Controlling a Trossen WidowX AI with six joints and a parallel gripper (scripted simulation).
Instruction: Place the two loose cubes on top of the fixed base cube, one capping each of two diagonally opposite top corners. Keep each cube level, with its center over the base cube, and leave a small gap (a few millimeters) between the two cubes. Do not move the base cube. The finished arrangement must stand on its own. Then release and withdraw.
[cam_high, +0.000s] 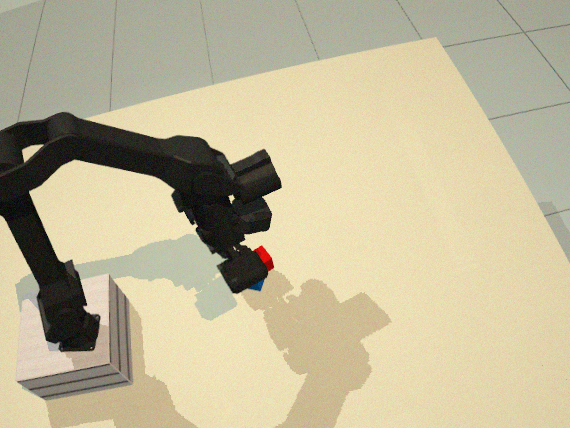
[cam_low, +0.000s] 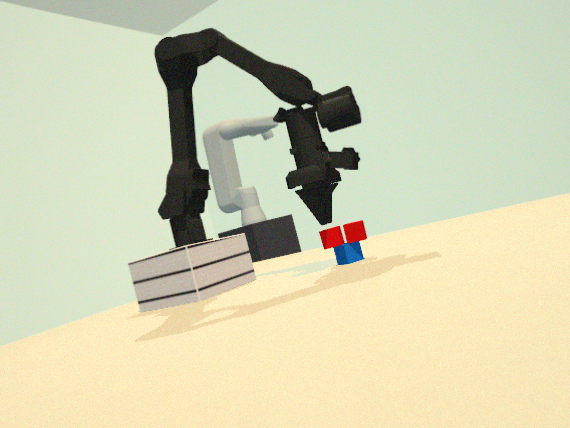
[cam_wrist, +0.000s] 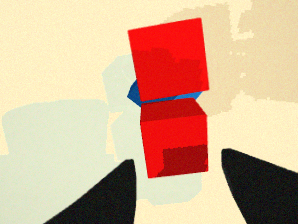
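The red cube is 40 mm ahead of my gripper tip, 20 mm to the left of it and 30 mm below it. The rest, counted from my gripper tip: blue cube (20 mm ahead, 10 mm to the left, 60 mm below).
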